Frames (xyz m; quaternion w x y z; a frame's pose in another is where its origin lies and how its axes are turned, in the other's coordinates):
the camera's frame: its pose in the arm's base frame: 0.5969 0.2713 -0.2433 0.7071 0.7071 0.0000 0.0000
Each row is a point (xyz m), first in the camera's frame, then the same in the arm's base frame.
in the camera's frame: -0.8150 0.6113 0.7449
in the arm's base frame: -0.2181 -0.4736 0.3680
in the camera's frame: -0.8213 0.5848 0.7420
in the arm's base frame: -0.2244 -0.4707 0.3415
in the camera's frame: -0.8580 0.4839 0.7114
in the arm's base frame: -0.2611 -0.4401 0.2406
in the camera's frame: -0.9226 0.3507 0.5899
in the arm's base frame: -0.3257 -0.3186 0.1074
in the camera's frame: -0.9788 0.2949 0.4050
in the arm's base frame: -0.3819 -0.1337 0.0516
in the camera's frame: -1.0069 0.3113 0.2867
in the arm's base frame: -0.4100 -0.0154 0.0680
